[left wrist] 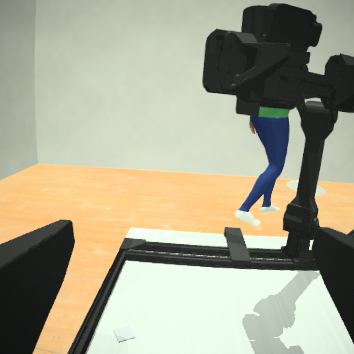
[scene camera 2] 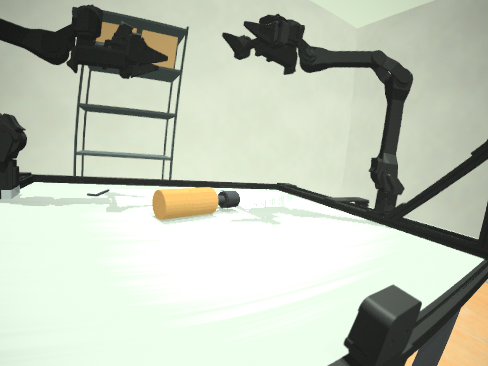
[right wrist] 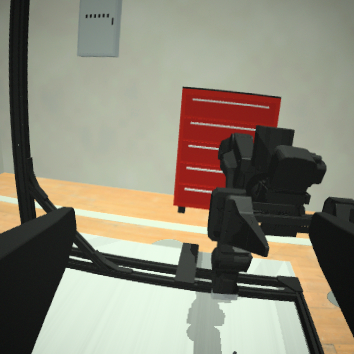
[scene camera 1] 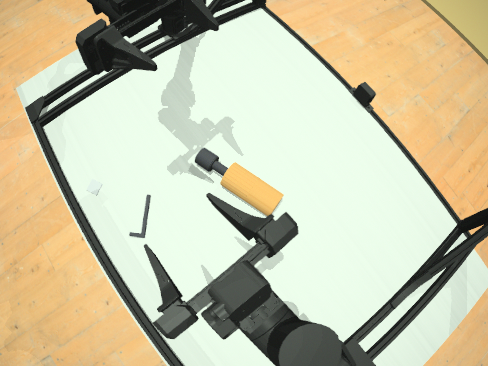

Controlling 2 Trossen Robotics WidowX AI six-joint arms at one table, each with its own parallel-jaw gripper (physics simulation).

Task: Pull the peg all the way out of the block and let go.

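Where they show: left gripper, fingertip midpoint: [left wrist: 197, 237] [scene camera 2: 163, 63] [right wrist: 312, 254] [scene camera 1: 176, 219]; right gripper, fingertip midpoint: [left wrist: 338, 61] [scene camera 2: 232, 28] [right wrist: 196, 222] [scene camera 1: 188, 46]; left arm's base, link origin: [scene camera 2: 0, 187] [right wrist: 224, 285]; right arm's base, link origin: [left wrist: 295, 252] [scene camera 2: 383, 213] [scene camera 1: 172, 26].
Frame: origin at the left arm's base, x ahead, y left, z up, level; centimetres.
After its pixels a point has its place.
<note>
An orange cylindrical block [scene camera 1: 251, 189] @(x 38.0, y -17.4, z 3.5 cm) [scene camera 2: 186, 202] @(x 37.4, y -21.2, z 1.7 cm) lies on its side on the white table. The dark peg [scene camera 1: 206, 159] @(x 49.0, y -14.9, z 2.6 cm) [scene camera 2: 230, 199] @(x 48.9, y -17.6, z 1.2 cm) has a wide head and a thinner shaft. A short length of shaft shows between head and block; the rest is hidden inside the block. My left gripper [scene camera 1: 177, 219] @(x 35.0, y 0.1, z 32.4 cm) [scene camera 2: 162, 63] @(x 35.0, y 0.1, z 32.4 cm) [left wrist: 197, 237] @(x 35.0, y 0.1, z 32.4 cm) is open and empty, high above the table; in scene camera 1 one fingertip appears beside the block. My right gripper [scene camera 1: 187, 47] @(x 47.5, y -12.0, z 41.3 cm) [scene camera 2: 234, 28] @(x 47.5, y -12.0, z 41.3 cm) [right wrist: 196, 222] @(x 47.5, y -12.0, z 41.3 cm) is open and empty, also high up, and appears above the peg head in both scene views. Neither touches peg or block.
A dark L-shaped key [scene camera 1: 146, 215] [scene camera 2: 99, 192] and a small pale square [scene camera 1: 94, 187] @(x 62.2, y 7.9, z -1.6 cm) [left wrist: 124, 334] @(x 62.0, y 7.7, z -1.6 cm) lie on the table. Black frame bars edge the table. A dark box-shaped device [scene camera 1: 364, 93] @(x 38.4, y -56.8, z 2.6 cm) [scene camera 2: 385, 325] @(x 36.2, y -58.8, z 2.8 cm) is mounted on one rail.
</note>
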